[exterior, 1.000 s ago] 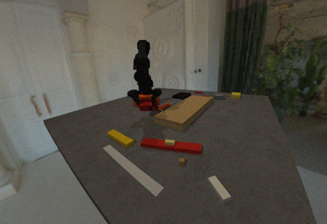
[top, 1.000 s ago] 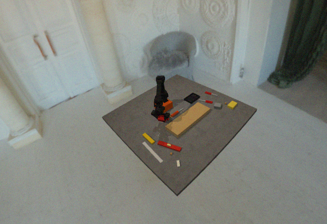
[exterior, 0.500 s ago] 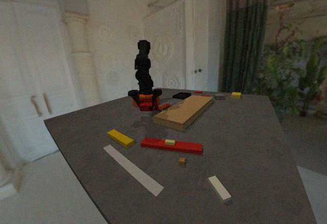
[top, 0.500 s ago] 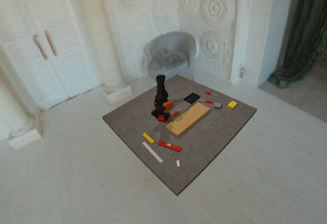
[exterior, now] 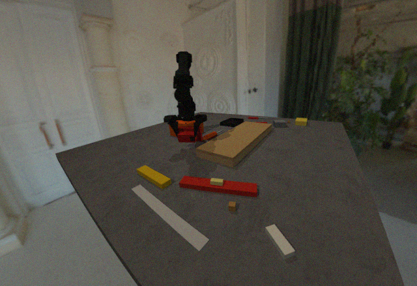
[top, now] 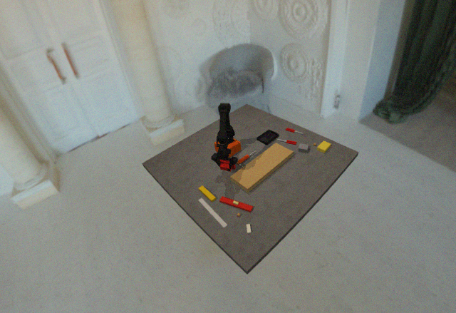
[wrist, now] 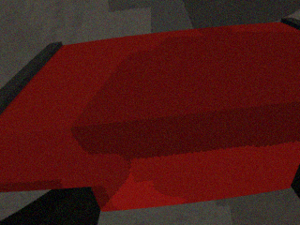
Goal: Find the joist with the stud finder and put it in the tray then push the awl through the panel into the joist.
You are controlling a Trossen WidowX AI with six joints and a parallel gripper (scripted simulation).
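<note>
My gripper tip is 1 cm short of the red stud finder and 1 cm to the right of it. Round my gripper tip: red level 26 cm ahead, 14 cm to the right, 6 cm below; yellow bar 4 cm ahead, 22 cm to the right, 7 cm below; orange-handled awl 2 cm behind, 27 cm to the left, 6 cm below.
</note>
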